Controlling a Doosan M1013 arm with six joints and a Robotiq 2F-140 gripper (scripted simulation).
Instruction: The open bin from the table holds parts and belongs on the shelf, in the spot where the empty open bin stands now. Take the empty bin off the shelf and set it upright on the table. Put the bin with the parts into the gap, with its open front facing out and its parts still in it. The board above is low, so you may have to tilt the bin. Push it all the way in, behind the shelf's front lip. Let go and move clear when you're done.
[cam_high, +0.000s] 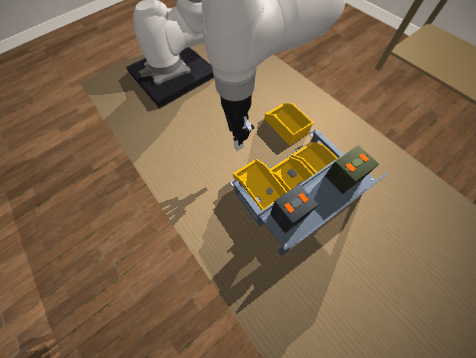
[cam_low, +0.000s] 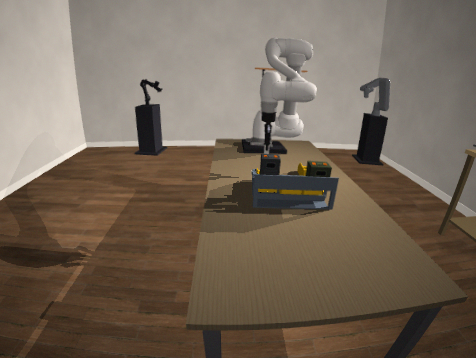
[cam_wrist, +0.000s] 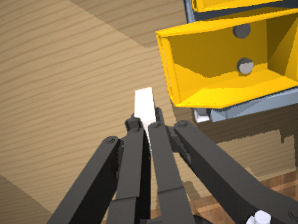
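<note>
Right now my hand is 16 cm above the shelf lip, 12 cm to the right of it and 7 cm short of it. The rest, counted from my hand: dark grey box (27 cm ahead, 2 cm to the left, 1 cm below); green box (25 cm to the left, 25 cm ahead, 2 cm below).
</note>
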